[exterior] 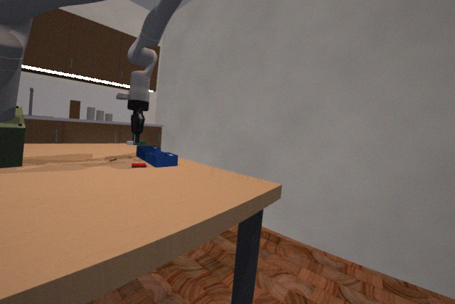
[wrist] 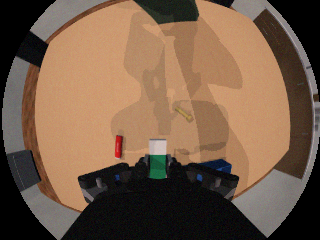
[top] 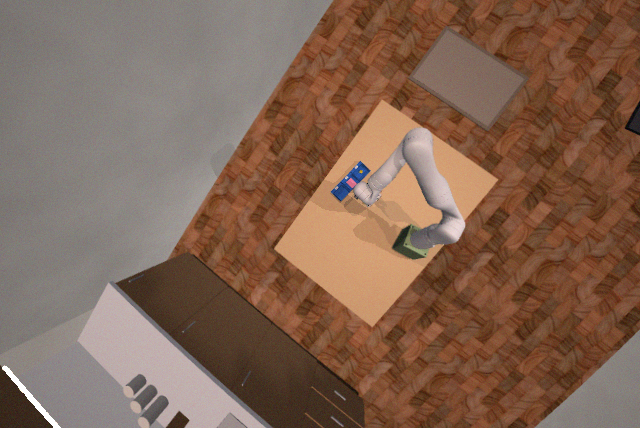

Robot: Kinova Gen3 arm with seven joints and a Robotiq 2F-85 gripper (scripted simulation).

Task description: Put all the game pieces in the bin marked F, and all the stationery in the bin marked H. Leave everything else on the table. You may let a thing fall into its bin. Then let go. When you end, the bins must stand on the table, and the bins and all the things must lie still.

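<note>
Now: the pink block 8 cm ahead of my hand and 8 cm below it. From my hand the other things lie so: green piece 2 cm below; red piece 3 cm behind, 7 cm to the right, 8 cm below; thin golden thing 4 cm behind, 8 cm to the left, 8 cm below.
</note>
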